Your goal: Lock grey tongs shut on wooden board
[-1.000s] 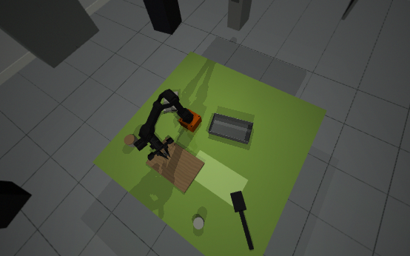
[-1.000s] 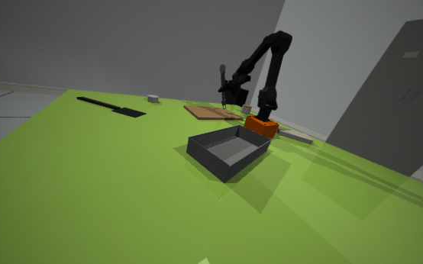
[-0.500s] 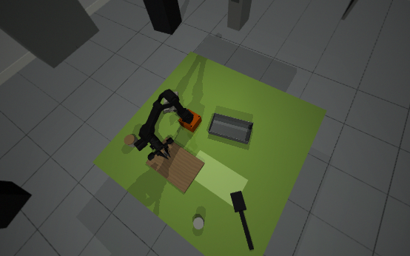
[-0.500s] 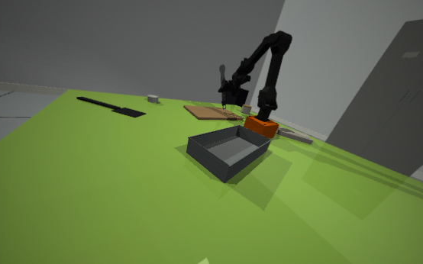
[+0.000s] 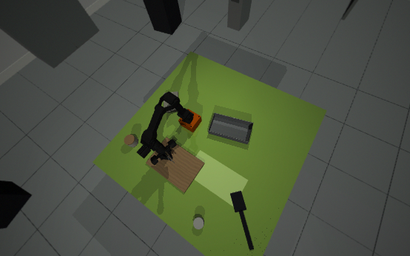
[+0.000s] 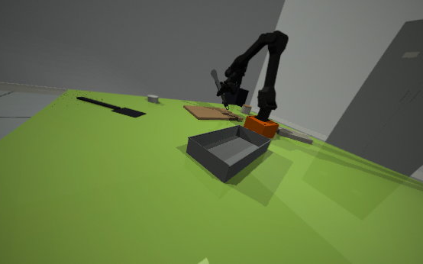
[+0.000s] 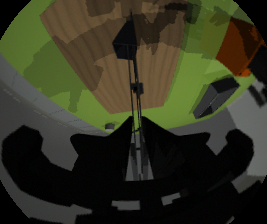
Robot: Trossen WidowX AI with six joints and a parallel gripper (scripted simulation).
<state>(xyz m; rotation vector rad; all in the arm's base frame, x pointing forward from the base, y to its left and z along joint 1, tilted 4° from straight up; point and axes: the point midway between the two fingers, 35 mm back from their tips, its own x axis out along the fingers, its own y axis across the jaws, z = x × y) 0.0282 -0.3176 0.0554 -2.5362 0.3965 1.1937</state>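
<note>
The wooden board is 120 mm below my gripper tip, 10 mm to the right of it and 10 mm behind it. The rest, counted from my gripper tip: flat block: 440 mm to the left, 290 mm behind, 110 mm below; brown-topped cylinder: 390 mm behind, 90 mm below; roasting tin: 400 mm to the left, 260 mm ahead, 100 mm below.
</note>
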